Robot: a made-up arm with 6 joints. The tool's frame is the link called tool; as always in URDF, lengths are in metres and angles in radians. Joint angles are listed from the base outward.
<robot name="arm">
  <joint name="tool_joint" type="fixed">
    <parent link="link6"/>
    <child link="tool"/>
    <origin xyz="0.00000 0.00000 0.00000" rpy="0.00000 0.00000 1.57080"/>
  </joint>
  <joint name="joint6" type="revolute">
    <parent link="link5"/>
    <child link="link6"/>
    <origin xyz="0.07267 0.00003 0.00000" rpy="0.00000 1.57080 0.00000"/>
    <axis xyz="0 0 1"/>
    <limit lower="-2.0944" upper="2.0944"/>
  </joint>
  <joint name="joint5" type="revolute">
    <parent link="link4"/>
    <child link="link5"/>
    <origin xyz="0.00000 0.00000 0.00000" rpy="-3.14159 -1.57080 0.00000"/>
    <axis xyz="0 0 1"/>
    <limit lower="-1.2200" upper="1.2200"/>
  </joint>
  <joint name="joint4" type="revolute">
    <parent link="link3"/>
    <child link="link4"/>
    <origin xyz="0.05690 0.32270 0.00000" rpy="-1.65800 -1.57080 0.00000"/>
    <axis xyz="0 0 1"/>
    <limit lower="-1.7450" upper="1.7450"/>
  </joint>
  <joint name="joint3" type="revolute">
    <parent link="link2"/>
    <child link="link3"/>
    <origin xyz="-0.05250 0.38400 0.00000" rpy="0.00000 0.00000 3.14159"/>
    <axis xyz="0 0 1"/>
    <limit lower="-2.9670" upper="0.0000"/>
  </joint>
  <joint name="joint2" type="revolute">
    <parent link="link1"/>
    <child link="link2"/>
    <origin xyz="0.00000 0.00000 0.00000" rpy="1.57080 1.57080 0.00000"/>
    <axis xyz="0 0 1"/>
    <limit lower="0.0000" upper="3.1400"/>
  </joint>
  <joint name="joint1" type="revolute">
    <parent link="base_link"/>
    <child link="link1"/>
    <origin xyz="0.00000 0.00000 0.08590" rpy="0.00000 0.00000 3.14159"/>
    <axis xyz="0 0 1"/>
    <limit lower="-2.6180" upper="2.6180"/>
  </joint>
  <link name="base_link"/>
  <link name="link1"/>
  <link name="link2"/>
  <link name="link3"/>
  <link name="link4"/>
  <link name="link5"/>
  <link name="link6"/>
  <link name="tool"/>
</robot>
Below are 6 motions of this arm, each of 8 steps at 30 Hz.
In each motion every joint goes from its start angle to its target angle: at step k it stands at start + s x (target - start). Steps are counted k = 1, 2, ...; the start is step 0. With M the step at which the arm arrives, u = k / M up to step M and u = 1 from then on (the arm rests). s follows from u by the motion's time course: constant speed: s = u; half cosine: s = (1 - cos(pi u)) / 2; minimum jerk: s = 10 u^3 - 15 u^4 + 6 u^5.
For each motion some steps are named. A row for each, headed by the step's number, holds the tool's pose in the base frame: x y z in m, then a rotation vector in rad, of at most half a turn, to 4 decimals.
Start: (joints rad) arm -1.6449 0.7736 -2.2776 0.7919 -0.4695 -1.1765
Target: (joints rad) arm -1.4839 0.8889 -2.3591 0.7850 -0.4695 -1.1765
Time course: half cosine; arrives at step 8
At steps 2, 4, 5, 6, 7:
2: -0.0087 0.2914 0.7861 0.0855 -0.5633 -1.9597
4: -0.0250 0.2730 0.7960 0.1075 -0.5441 -1.9102
5: -0.0331 0.2625 0.8011 0.1190 -0.5336 -1.8834
6: -0.0394 0.2533 0.8053 0.1284 -0.5245 -1.8606
7: -0.0433 0.2471 0.8081 0.1346 -0.5184 -1.8454

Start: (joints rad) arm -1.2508 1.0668 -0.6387 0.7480 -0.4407 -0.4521
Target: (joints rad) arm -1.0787 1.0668 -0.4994 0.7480 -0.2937 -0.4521
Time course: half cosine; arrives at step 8
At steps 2, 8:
2: 0.0642 -0.2381 0.3556 1.3057 1.0963 -0.9667
8: 0.0970 -0.2113 0.3036 1.2939 1.3818 -0.7396

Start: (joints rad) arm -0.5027 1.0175 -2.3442 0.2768 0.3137 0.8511
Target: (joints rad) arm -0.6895 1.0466 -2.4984 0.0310 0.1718 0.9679
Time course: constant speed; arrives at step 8
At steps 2, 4, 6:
2: -0.0949 0.0631 0.8356 0.2539 0.3179 0.5425
4: -0.1026 0.0728 0.8387 0.2235 0.2554 0.4646
6: -0.1096 0.0838 0.8411 0.1885 0.1959 0.3866

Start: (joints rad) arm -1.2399 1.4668 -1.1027 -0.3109 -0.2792 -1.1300
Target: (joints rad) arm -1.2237 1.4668 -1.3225 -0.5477 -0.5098 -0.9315
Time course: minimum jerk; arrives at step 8
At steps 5, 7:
5: 0.1509 -0.3796 0.4832 -0.3799 1.5958 -2.0635
7: 0.1549 -0.3749 0.5082 -0.4282 1.4613 -2.0996

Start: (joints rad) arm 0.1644 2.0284 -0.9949 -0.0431 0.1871 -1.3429
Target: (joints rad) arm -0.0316 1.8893 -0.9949 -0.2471 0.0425 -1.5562
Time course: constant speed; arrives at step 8
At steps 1, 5, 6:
1: 0.4581 0.0637 0.1019 -1.9422 1.9354 -0.4120
5: 0.4644 0.0183 0.1369 -1.9804 1.7703 -0.6227
6: 0.4648 0.0070 0.1458 -1.9901 1.7297 -0.6772

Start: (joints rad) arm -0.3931 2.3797 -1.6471 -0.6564 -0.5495 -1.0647
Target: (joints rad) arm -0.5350 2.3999 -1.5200 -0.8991 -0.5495 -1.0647
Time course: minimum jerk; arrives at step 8
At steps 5, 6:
5: 0.5744 -0.2789 0.0825 -1.4949 1.4555 -1.1408
6: 0.5629 -0.2890 0.0725 -1.5353 1.4709 -1.1284

